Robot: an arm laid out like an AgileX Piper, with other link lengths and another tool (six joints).
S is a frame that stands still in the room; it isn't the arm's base.
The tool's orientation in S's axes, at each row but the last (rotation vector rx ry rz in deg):
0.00 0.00 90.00
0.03 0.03 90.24
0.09 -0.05 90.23
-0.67 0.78 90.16
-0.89 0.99 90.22
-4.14 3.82 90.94
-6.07 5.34 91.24
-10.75 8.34 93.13
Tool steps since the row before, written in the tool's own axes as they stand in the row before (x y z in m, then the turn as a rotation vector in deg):
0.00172 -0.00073 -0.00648 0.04 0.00 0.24
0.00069 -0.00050 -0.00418 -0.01 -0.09 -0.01
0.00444 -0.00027 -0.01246 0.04 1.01 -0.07
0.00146 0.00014 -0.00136 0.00 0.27 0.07
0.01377 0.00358 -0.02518 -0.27 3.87 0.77
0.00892 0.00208 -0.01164 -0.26 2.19 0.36
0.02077 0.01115 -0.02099 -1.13 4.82 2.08
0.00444 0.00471 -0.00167 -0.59 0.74 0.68
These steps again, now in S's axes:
0.00073 0.00172 -0.00648 0.00 0.04 0.24
0.00049 0.00069 -0.00418 0.09 -0.01 -0.01
0.00025 0.00446 -0.01245 -1.01 0.04 -0.07
-0.00015 0.00144 -0.00138 -0.27 0.00 0.07
-0.00366 0.01323 -0.02546 -3.87 -0.27 0.78
-0.00218 0.00782 -0.01239 -2.19 -0.27 0.38
-0.01143 0.01768 -0.02351 -4.81 -0.98 2.17
-0.00490 0.00369 -0.00266 -0.73 -0.48 0.77

